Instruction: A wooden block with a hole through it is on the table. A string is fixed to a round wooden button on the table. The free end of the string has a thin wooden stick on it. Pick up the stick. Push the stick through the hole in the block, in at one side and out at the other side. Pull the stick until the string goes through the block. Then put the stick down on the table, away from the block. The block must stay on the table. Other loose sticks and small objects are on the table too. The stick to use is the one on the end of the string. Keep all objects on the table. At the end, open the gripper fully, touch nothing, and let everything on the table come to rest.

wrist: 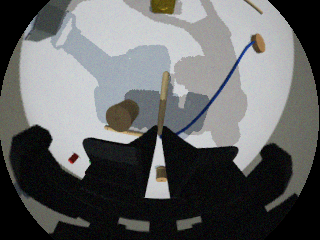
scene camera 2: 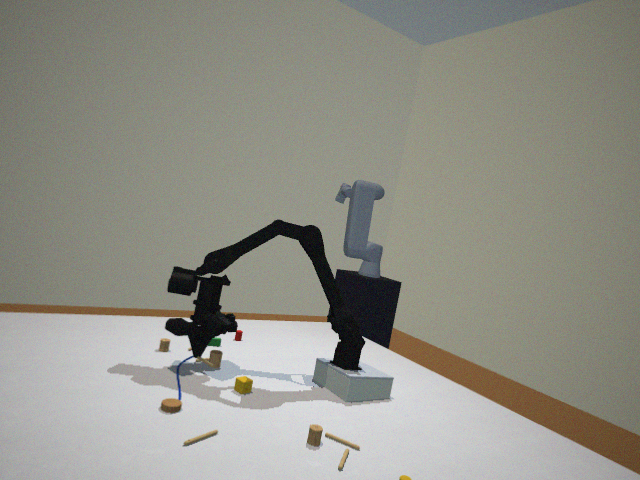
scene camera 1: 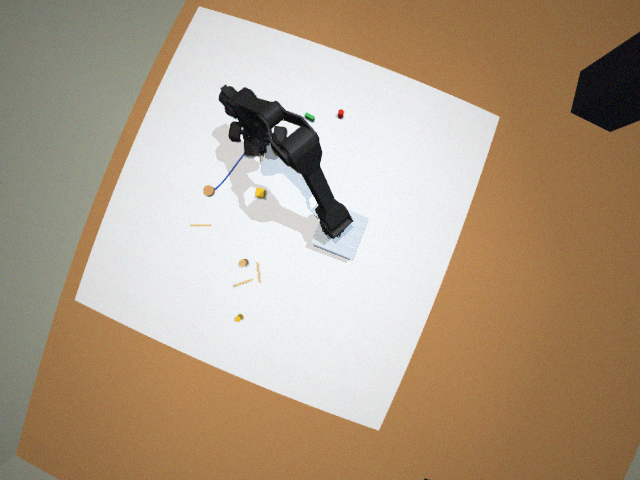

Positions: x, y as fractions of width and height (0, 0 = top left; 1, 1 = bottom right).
Scene:
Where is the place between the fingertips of my gripper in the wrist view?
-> At 0.50, 0.54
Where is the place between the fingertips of my gripper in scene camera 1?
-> At 0.41, 0.30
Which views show my gripper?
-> The wrist view, scene camera 2 and scene camera 1: all of them.

